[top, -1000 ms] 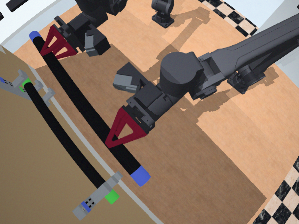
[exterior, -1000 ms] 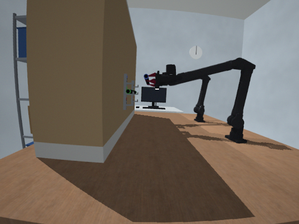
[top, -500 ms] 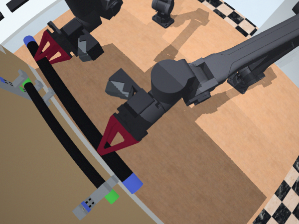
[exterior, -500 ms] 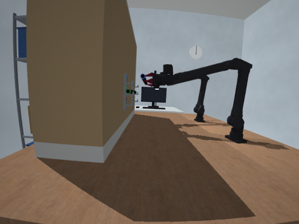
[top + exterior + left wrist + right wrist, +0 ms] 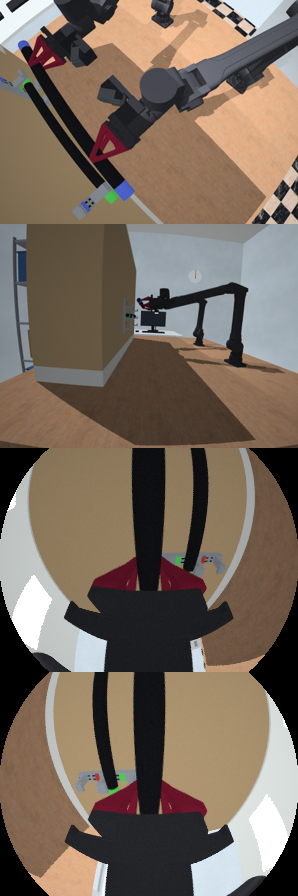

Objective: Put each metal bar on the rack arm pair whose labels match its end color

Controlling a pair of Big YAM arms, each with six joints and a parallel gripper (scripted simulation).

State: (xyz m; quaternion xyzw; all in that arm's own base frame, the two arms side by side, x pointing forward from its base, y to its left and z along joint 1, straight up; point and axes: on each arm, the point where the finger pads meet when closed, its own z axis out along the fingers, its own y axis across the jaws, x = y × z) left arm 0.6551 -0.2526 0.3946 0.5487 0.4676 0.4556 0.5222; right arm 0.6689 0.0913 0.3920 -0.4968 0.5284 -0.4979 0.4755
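Now: right hand 150 mm to the right of the blue-ended bar and 10 mm short of it. The rest, counted from my right hand: brown wall 270 mm ahead, 170 mm to the left, 60 mm above; then green-ended bar 150 mm to the left, 100 mm below, 90 mm ahead.
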